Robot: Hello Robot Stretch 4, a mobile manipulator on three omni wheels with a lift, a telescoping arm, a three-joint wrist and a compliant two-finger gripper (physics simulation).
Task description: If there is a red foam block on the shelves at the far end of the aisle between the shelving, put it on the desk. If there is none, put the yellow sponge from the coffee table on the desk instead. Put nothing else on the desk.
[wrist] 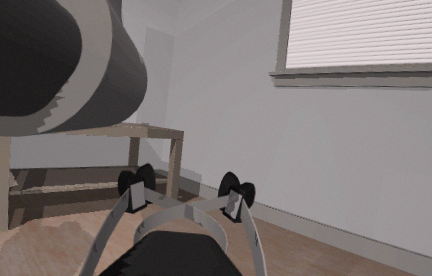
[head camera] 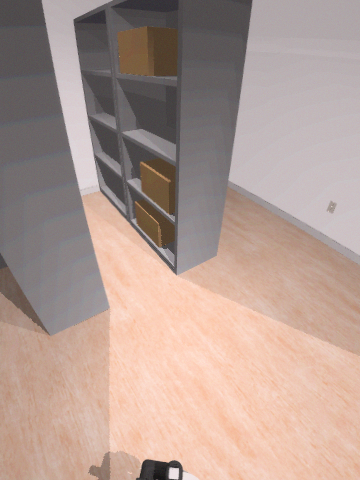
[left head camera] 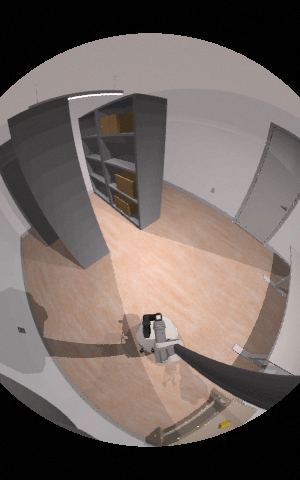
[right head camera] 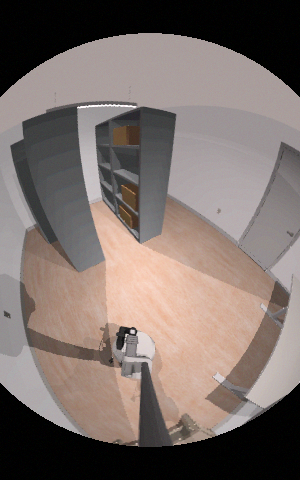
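Observation:
The right shelf unit shows its side panel and part of its compartments facing the aisle. No red foam block shows in the visible compartments; some interiors are hidden. The yellow sponge lies on the coffee table at the bottom of the left head view. The desk is partly visible at the right edge of both side head views. My gripper is open and empty in the wrist view, low above the floor and apart from the coffee table.
The left shelf unit stands across the aisle, its side panel towards me. Brown boxes, one of them high up, stand in the right unit. A door is at the right. A wall and window show in the wrist view.

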